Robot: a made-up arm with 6 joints.
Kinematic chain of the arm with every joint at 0, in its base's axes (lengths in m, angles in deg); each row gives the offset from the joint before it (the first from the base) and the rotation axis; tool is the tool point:
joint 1: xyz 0 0 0.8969 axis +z
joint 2: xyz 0.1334 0 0 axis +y
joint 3: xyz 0 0 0.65 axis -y
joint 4: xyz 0 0 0.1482 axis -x
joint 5: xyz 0.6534 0 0 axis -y
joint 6: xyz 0.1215 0 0 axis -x
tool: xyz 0 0 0
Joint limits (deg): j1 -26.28..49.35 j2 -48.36..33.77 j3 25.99..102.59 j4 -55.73..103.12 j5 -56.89..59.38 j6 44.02..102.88
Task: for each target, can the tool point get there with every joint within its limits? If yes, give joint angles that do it. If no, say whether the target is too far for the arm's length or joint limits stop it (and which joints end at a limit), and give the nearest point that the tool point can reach.
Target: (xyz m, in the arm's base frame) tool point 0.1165 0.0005 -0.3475
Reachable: no: joint limits stop it (at a limit: joint 2, joint 3, joint 5) | nearest point 1.2141 0.0052 1.3858 | short by 2.052 m
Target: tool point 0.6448 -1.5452 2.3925
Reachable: no: too far | nearest point 0.8127 -0.5142 2.0118 | short by 1.112 m
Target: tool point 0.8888 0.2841 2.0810
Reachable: yes | joints 17.35 25.76 62.63 16.54 10.11 63.76
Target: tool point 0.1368 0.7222 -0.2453
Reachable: no: joint limits stop it (at a limit: joint 1, joint 2, joint 3, joint 5) | nearest point 0.7757 0.9346 1.3878 | short by 1.766 m
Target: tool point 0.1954 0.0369 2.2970
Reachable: yes | joints 3.81 -10.89 49.93 21.62 32.19 68.01
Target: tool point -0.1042 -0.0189 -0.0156
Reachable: no: joint limits stop it (at a limit: joint 2, joint 3, joint 5) | nearest point -1.0827 -0.1964 1.4552 | short by 1.775 m
